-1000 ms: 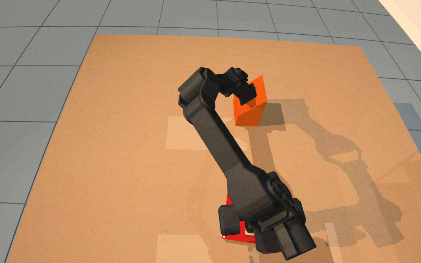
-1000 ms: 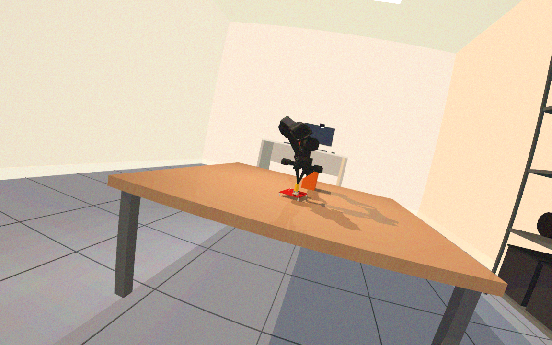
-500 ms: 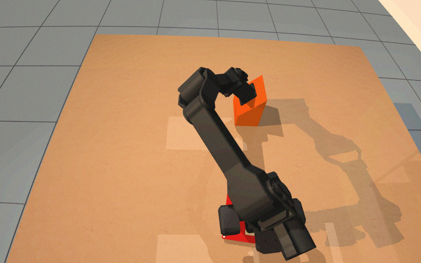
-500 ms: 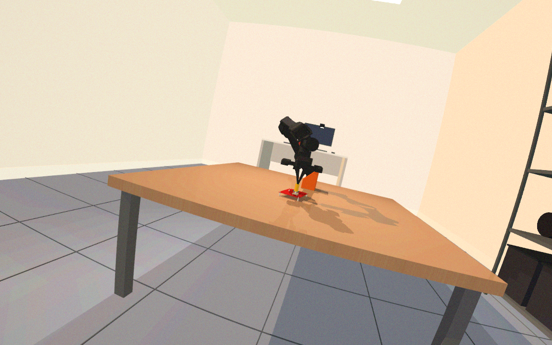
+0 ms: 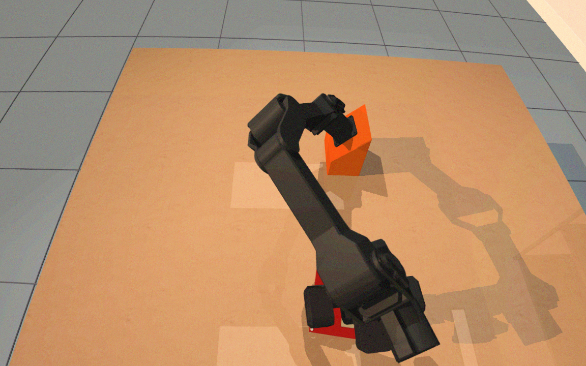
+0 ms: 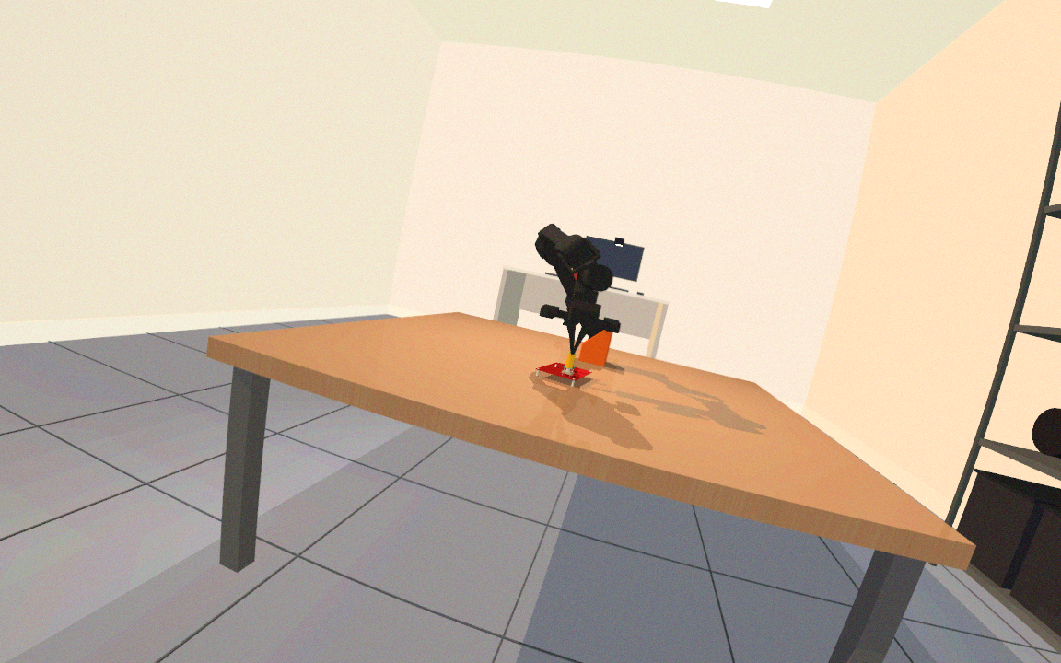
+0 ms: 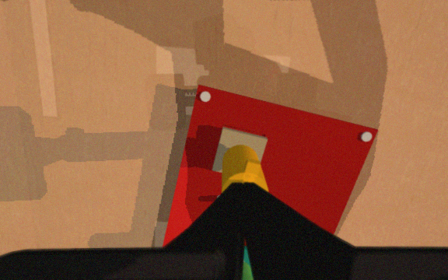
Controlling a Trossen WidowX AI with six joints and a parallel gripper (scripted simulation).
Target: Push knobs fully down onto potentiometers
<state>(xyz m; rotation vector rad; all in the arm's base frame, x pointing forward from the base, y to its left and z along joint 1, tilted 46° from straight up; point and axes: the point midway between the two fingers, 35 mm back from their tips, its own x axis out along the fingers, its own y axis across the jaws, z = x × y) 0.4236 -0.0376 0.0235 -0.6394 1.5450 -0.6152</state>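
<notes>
The yellow knob lies 2 cm below my gripper tip. Also, from my gripper tip: green knob: 7 cm behind, 2 cm below.
</notes>
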